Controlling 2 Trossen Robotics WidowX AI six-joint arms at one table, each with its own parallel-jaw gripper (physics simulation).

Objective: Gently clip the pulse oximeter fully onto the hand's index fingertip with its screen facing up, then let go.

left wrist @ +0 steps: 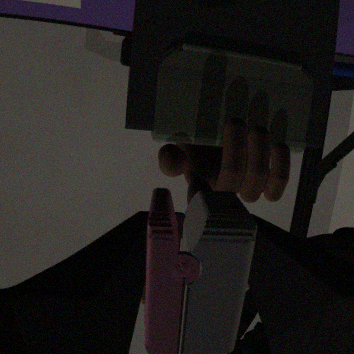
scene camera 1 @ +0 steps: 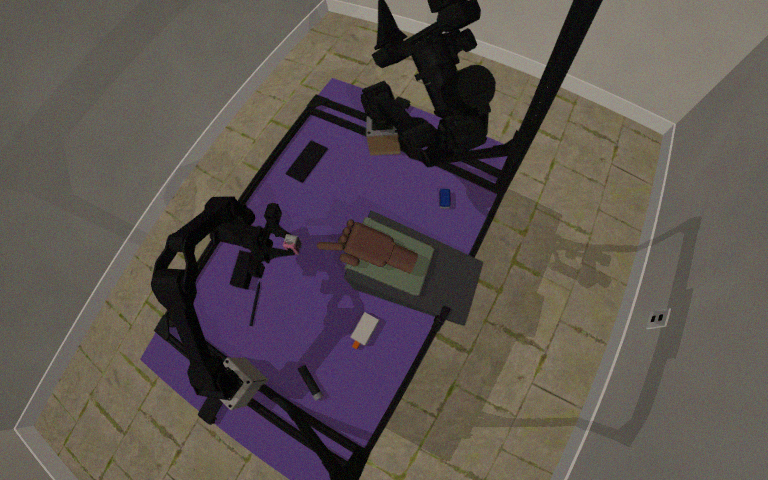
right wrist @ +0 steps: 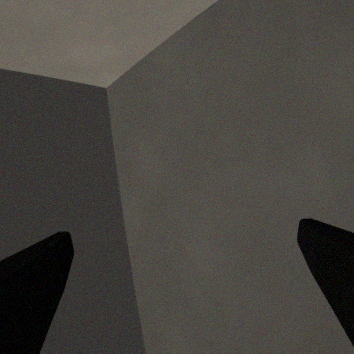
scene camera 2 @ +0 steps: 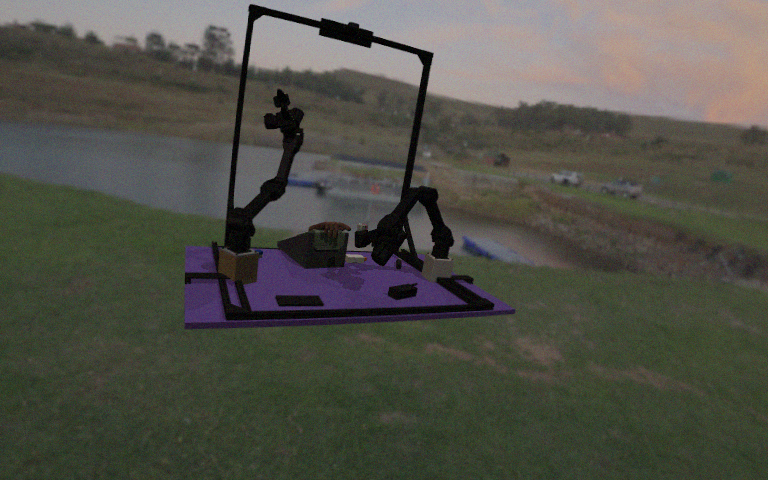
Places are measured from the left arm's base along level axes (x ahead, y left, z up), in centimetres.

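Where they show: left gripper, fingertip midpoint: (left wrist: 194,223) (scene camera 1: 296,246); right gripper, fingertip midpoint: (right wrist: 186,236) (scene camera 2: 280,97); left arm's base, link origin: (scene camera 1: 228,383) (scene camera 2: 439,256); right arm's base, link origin: (scene camera 1: 382,121) (scene camera 2: 239,250).
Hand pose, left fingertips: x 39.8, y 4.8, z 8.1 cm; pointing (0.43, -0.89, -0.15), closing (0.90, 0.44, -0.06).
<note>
Things, the pixels of their centre, and the offset from my left fingertips. "spot": a spot on its surface instead.
- pulse oximeter, body centre: (left wrist: 190,271) (scene camera 1: 292,244) (scene camera 2: 362,231) dy +0.5, dx -0.3, dz +1.6 cm
- green pad, surface spot: (scene camera 1: 426,263) spot: dy -27.4, dx +17.1, dz -8.6 cm
- black slab, body centre: (scene camera 2: 299,300) (scene camera 1: 306,161) dy +26.4, dx +25.8, dz -18.2 cm
- black box, body centre: (scene camera 1: 243,270) (scene camera 2: 402,291) dy +17.4, dx -14.9, dz -16.9 cm
- thin rod, body centre: (scene camera 1: 255,303) dy +8.0, dx -20.3, dz -18.2 cm
- white box, body centre: (scene camera 1: 363,332) (scene camera 2: 356,258) dy -23.5, dx -7.0, dz -17.2 cm
- dark cylinder, body centre: (scene camera 1: 310,382) dy -20.2, dx -27.2, dz -17.3 cm
- blue block, body centre: (left wrist: 342,64) (scene camera 1: 444,198) dy -19.6, dx +39.3, dz -17.0 cm
The pulse oximeter (scene camera 1: 291,243) (scene camera 2: 362,226) has a pink half and a grey-white half, side by side in the left wrist view (left wrist: 215,285). My left gripper (scene camera 1: 289,243) (left wrist: 194,223) is shut on it and holds it above the table. The brown hand (scene camera 1: 368,244) (scene camera 2: 330,227) (left wrist: 257,165) lies on a green pad. Its index finger (scene camera 1: 329,246) points left toward the oximeter in scene camera 1, with a small gap between them. In the left wrist view the index finger is mostly hidden behind the oximeter. The screen cannot be made out. My right gripper (right wrist: 186,236) is open and empty, raised away from the hand.
The green pad (scene camera 1: 426,263) rests on a dark sloped stand (scene camera 1: 457,283). On the purple table lie a black slab (scene camera 1: 306,161), a black box (scene camera 1: 240,269), a thin rod (scene camera 1: 255,303), a white box (scene camera 1: 365,328), a dark cylinder (scene camera 1: 308,380) and a blue block (scene camera 1: 445,197).
</note>
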